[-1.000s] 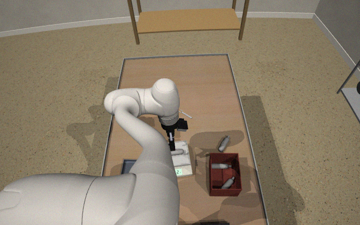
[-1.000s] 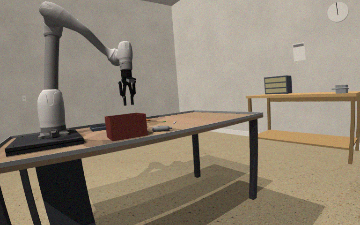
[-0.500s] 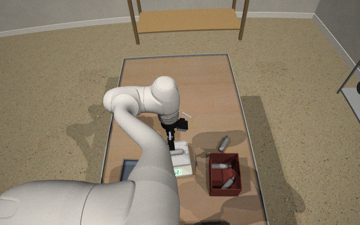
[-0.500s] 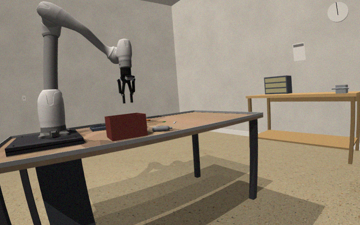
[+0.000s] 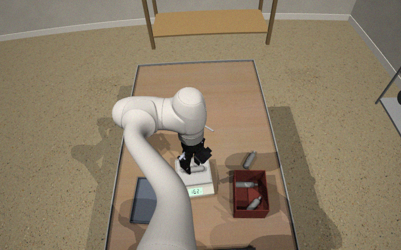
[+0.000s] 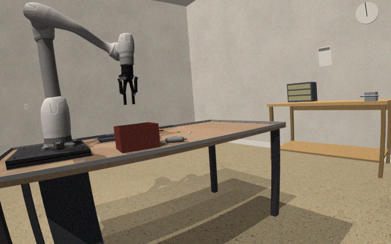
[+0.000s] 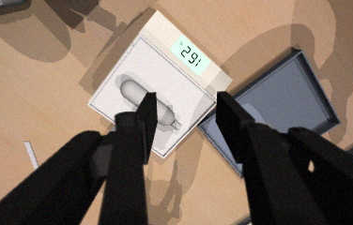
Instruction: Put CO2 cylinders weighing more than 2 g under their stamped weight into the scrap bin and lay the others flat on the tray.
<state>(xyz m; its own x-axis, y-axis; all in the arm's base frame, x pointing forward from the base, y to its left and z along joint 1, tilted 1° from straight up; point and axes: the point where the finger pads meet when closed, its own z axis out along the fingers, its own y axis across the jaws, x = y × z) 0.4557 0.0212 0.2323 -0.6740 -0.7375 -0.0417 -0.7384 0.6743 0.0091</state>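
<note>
My gripper is now 60 mm past the dark tray, 220 mm to the right of it and 260 mm above it. The rest, counted from my hand: small green piece (370 mm ahead, 40 mm to the left, 260 mm below); then white scale (60 mm ahead, 10 mm to the left, 230 mm below); then red scrap bin (70 mm behind, 260 mm to the right, 230 mm below).
</note>
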